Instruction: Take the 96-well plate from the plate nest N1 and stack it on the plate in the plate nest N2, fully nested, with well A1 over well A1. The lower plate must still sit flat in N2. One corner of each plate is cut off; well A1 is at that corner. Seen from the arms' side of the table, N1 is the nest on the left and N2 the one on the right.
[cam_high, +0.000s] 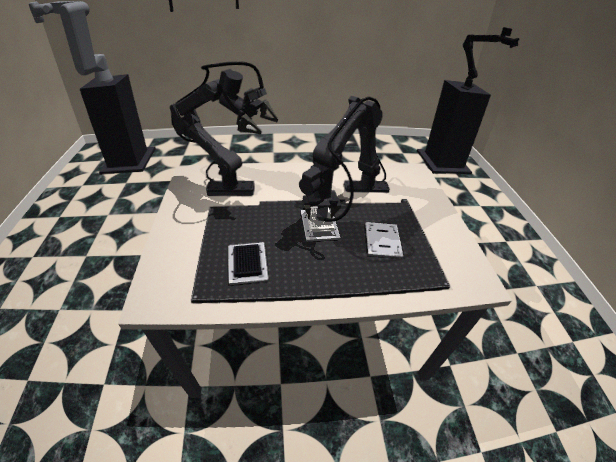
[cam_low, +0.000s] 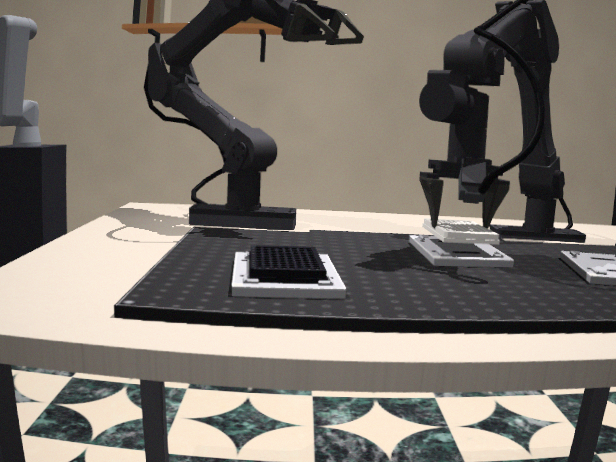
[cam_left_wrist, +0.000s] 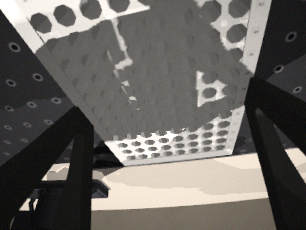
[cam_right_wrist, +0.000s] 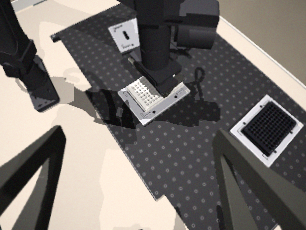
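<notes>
Now: right hand 140 mm short of the white 96-well plate, 180 mm to the right of it and 300 mm above it. Also, from my right hand: black 96-well plate (320 mm ahead, 80 mm to the right, 320 mm below).
</notes>
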